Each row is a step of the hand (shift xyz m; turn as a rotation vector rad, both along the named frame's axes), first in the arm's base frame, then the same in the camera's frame.
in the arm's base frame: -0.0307 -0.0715 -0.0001 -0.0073 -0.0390 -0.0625
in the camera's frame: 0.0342 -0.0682 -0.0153 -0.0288 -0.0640 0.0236
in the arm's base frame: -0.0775 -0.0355 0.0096 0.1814 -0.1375 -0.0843
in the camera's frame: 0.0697 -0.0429 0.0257 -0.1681 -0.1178 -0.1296
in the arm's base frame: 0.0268 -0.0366 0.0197 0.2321 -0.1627 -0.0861
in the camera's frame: -0.0015 -0.0166 -0.0466 -0.2031 -0.1292 -0.1726
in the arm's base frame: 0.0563 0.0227 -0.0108 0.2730 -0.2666 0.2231
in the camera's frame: -0.0526 0.0268 -0.0178 -0.0174 -0.0669 -0.4366
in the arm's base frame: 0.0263 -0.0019 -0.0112 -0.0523 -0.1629 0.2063
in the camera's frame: -0.0266 -0.0011 -0.0107 0.1982 -0.0562 -0.1715
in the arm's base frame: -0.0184 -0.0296 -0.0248 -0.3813 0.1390 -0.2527
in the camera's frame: 0.0024 -0.0409 0.0123 0.0994 -0.0800 0.4607
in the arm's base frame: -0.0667 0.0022 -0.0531 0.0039 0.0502 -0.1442
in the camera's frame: 0.0151 -0.0371 0.0753 -0.1040 -0.0226 0.1095
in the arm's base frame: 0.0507 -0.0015 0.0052 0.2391 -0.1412 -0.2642
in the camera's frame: -0.0343 0.0121 -0.0358 -0.3269 -0.1915 -0.0583
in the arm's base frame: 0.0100 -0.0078 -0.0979 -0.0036 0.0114 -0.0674
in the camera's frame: -0.0695 -0.0498 0.0494 -0.0427 -0.0221 0.0487
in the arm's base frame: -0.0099 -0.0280 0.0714 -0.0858 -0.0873 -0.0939
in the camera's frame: 0.0580 0.0068 -0.0507 0.0172 -0.1371 0.0686
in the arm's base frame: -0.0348 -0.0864 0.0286 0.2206 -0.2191 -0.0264
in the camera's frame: 0.0581 -0.0686 -0.0374 -0.1470 -0.1527 -0.2290
